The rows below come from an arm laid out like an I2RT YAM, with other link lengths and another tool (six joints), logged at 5 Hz.
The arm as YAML. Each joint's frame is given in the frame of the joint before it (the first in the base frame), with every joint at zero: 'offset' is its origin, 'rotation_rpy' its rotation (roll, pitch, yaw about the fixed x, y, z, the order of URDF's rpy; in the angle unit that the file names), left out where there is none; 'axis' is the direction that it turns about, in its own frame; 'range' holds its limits. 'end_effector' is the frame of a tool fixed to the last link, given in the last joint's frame.
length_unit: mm
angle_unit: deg
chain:
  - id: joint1
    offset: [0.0, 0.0, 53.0]
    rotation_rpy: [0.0, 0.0, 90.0]
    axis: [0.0, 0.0, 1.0]
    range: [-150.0, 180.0]
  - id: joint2
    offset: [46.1, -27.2, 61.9]
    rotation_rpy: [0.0, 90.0, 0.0]
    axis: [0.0, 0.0, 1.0]
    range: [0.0, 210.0]
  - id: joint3
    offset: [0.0, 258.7, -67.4]
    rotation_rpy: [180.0, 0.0, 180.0]
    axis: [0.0, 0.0, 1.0]
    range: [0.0, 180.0]
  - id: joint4
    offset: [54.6, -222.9, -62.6]
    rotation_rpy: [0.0, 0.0, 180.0]
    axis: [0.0, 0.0, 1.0]
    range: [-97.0, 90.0]
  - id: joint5
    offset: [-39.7, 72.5, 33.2]
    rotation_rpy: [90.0, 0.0, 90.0]
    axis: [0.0, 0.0, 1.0]
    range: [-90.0, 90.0]
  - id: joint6
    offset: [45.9, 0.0, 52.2]
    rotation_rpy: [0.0, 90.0, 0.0]
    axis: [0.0, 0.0, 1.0]
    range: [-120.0, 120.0]
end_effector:
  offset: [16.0, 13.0, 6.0]
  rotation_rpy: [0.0, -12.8, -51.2]
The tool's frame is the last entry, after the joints.
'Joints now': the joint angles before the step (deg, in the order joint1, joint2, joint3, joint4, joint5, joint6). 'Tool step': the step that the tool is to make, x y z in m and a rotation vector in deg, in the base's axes. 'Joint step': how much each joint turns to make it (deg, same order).
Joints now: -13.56, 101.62, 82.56, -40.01, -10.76, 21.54
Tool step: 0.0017, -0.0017, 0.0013, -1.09, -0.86, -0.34
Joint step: -0.07, 0.01, 0.01, 1.06, 0.87, -0.22
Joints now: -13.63, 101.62, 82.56, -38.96, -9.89, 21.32
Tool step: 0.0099, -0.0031, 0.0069, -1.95, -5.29, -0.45
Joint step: 0.01, 0.03, 0.02, 5.61, 0.80, 0.01
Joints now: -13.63, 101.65, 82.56, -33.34, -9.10, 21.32
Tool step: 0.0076, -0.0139, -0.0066, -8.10, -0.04, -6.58
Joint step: -0.36, 2.24, -0.01, 4.22, 10.02, -0.03
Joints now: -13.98, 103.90, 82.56, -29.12, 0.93, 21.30
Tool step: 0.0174, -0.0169, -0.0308, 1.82, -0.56, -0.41
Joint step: -1.99, 5.81, 0.04, 5.84, -2.47, -0.01
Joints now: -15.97, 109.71, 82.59, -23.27, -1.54, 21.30
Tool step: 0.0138, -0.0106, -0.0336, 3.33, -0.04, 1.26
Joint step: -1.35, 5.67, 0.02, 4.74, -4.13, -0.01
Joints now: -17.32, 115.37, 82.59, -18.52, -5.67, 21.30
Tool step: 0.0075, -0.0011, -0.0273, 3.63, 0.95, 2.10
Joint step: -0.34, 4.13, -0.02, 2.15, -4.00, 0.02
